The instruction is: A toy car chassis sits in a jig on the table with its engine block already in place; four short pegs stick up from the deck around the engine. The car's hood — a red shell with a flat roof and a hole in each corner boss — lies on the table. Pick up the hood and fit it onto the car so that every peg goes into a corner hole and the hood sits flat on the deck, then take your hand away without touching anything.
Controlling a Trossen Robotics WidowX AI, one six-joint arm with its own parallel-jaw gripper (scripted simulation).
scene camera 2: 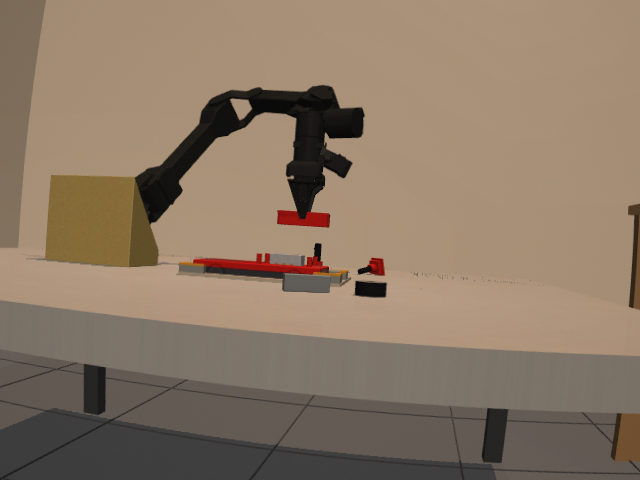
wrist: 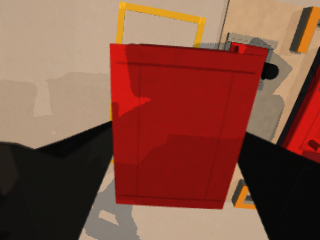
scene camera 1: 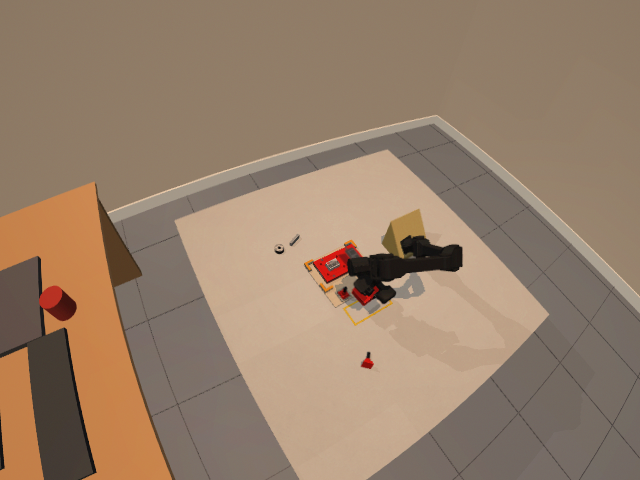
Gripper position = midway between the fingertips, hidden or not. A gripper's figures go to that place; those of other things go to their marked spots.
Labels:
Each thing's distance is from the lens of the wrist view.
my gripper [wrist: 176, 132]: 12 cm
hood [wrist: 179, 114]: 10 cm

